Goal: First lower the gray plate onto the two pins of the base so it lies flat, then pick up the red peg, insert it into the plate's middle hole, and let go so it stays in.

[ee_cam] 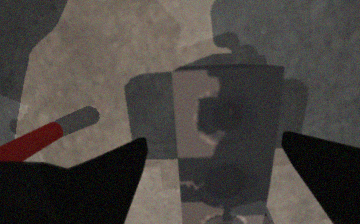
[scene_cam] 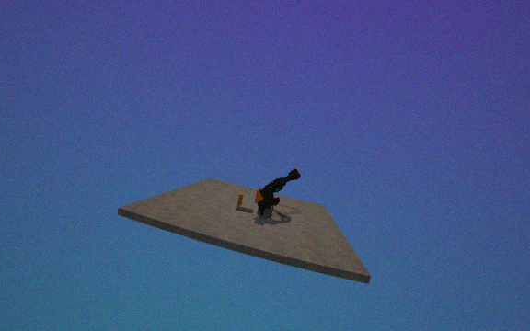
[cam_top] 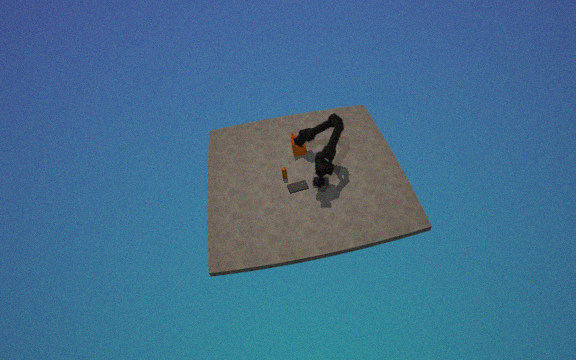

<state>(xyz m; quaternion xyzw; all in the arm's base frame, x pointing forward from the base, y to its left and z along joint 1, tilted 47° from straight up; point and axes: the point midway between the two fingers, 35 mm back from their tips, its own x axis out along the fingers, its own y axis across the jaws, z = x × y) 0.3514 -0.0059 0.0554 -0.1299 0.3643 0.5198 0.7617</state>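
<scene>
My gripper tip is now 3 cm past the base and 14 cm to the left of it. From my gripper tip the other things lie so: orange peg: 13 cm behind, 19 cm to the right, 3 cm above; then red peg: 11 cm behind, 6 cm to the left, 3 cm above; then gray plate: 3 cm above.
</scene>
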